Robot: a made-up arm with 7 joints.
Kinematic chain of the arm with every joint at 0, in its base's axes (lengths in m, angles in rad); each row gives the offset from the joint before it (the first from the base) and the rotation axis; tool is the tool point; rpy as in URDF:
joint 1: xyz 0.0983 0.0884 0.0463 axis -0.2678 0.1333 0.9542
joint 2: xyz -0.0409 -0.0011 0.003 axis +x
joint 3: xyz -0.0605 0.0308 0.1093 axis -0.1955 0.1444 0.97
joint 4: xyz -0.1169 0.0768 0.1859 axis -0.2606 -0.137 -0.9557
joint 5: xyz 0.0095 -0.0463 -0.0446 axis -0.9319 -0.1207 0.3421
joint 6: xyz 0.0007 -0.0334 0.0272 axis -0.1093 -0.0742 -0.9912
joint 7: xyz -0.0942 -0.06 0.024 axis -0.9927 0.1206 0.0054
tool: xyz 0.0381 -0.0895 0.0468 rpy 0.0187 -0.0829 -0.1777
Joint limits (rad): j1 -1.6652..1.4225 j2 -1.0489..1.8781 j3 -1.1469..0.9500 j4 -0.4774..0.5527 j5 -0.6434..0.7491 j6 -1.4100..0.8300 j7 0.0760..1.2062
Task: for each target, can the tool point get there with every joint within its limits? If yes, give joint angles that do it. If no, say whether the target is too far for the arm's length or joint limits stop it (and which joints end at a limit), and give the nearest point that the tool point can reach.
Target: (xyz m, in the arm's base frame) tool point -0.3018 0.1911 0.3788
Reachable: yes | joints -1.0213 0.4029 0.1071 0.3811 0.2392 0.1744 0.7628
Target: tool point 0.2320 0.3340 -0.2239
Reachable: no: joint limits stop it (at a limit: joint 1, joint 2, joint 5, joint 7) | nearest point 0.0379 0.3222 -0.2042 | short by 0.196 m
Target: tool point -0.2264 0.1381 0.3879
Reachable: yes | joints -1.0207 0.1776 -0.1407 0.0959 0.2107 -0.5014 0.5682
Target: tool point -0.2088 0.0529 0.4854
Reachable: yes | joints -0.3233 0.1134 0.5580 0.3540 0.6420 0.1974 0.3510
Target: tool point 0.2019 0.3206 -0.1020
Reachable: no: joint limits stop it (at a limit: joint 1, joint 2, joint 5, joint 7) | nearest point 0.0398 0.3079 -0.1157 | short by 0.163 m
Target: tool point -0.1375 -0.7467 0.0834
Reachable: no: too far | nearest point -0.0551 -0.4497 0.0748 | short by 0.308 m
